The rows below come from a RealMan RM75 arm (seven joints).
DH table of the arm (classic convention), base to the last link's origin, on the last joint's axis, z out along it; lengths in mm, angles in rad. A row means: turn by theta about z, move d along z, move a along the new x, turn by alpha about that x. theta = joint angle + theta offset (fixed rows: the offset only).
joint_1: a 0  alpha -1.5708  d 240.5  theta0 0
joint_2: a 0  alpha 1.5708  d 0  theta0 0
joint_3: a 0  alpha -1.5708  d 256  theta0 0
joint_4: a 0  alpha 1.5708  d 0  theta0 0
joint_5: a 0  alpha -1.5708  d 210  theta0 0
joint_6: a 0  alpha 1.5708  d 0  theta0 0
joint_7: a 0  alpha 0  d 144  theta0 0
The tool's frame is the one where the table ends.
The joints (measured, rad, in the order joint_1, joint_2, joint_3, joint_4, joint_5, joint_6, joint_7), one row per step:
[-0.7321, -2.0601, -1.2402, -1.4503, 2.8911, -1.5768, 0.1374]
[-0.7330, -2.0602, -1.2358, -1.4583, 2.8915, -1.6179, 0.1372]
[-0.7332, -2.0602, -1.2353, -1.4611, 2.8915, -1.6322, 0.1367]
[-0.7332, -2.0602, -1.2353, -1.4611, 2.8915, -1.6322, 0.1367]
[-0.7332, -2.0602, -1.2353, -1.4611, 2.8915, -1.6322, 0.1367]
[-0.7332, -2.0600, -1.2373, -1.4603, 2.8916, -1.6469, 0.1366]
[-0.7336, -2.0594, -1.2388, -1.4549, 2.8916, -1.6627, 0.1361]
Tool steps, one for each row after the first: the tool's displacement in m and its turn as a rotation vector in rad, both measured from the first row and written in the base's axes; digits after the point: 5 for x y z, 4 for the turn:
[-0.00158, -0.00451, 0.00181, -0.0136, 0.0252, 0.0192]
[-0.00214, -0.00598, 0.00262, -0.0174, 0.0331, 0.0267]
[-0.00214, -0.00598, 0.00262, -0.0174, 0.0331, 0.0267]
[-0.00214, -0.00598, 0.00262, -0.0174, 0.0331, 0.0267]
[-0.00368, -0.00713, 0.00376, -0.0202, 0.0421, 0.0387]
[-0.00633, -0.00830, 0.00485, -0.0238, 0.0546, 0.0549]

